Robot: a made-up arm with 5 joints.
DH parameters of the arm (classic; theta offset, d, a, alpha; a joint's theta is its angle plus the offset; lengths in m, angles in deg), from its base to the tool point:
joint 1: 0 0.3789 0 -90
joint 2: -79.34 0 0.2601 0
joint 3: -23.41 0 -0.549 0
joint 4: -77.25 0 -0.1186 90
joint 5: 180 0.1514 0 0
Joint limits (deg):
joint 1: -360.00..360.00
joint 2: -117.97..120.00
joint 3: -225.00..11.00
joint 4: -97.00..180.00
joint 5: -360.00..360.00
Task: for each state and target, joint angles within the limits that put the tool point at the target. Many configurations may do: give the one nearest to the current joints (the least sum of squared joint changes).
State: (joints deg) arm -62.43 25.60 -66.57 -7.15 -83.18
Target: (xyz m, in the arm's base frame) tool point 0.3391 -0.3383 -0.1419
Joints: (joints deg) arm -44.93 43.41 -45.33 -2.29 -83.18
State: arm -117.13 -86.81 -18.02 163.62 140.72
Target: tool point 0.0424 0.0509 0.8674
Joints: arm -129.79 -96.13 -69.19 138.22 140.72
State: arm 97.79 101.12 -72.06 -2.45 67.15
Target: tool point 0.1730 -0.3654 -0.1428
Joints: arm 115.34 112.28 -34.94 1.93 67.15
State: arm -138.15 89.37 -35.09 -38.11 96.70
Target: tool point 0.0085 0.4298 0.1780
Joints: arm -91.13 108.49 2.71 -36.78 96.70
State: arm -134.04 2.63 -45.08 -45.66 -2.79
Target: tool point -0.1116 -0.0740 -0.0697
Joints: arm -146.45 29.52 2.10 -41.89 -2.79
